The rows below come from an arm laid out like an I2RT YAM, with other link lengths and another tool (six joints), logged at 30 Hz.
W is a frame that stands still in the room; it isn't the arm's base.
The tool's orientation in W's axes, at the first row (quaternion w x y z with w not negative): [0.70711 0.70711 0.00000 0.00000]
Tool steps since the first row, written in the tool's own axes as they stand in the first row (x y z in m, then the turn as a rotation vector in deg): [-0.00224 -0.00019 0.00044 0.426 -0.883 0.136]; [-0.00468 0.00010 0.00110 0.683 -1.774 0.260]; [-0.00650 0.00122 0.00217 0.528 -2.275 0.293]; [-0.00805 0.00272 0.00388 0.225 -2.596 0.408]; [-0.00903 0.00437 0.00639 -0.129 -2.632 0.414]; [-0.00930 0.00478 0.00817 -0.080 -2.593 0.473]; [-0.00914 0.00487 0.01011 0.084 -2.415 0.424]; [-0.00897 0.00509 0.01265 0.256 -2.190 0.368]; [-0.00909 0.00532 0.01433 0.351 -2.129 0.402]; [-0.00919 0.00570 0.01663 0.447 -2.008 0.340]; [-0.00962 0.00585 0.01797 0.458 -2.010 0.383]
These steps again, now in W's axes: [-0.00224 -0.00044 -0.00019 0.426 -0.136 -0.883]; [-0.00468 -0.00110 0.00010 0.683 -0.260 -1.774]; [-0.00650 -0.00217 0.00122 0.528 -0.293 -2.275]; [-0.00805 -0.00388 0.00272 0.225 -0.408 -2.596]; [-0.00903 -0.00639 0.00437 -0.129 -0.414 -2.632]; [-0.00930 -0.00817 0.00478 -0.080 -0.473 -2.593]; [-0.00914 -0.01011 0.00487 0.084 -0.424 -2.415]; [-0.00897 -0.01265 0.00509 0.256 -0.368 -2.190]; [-0.00909 -0.01433 0.00532 0.351 -0.402 -2.129]; [-0.00919 -0.01663 0.00570 0.447 -0.340 -2.008]; [-0.00962 -0.01797 0.00585 0.458 -0.383 -2.010]
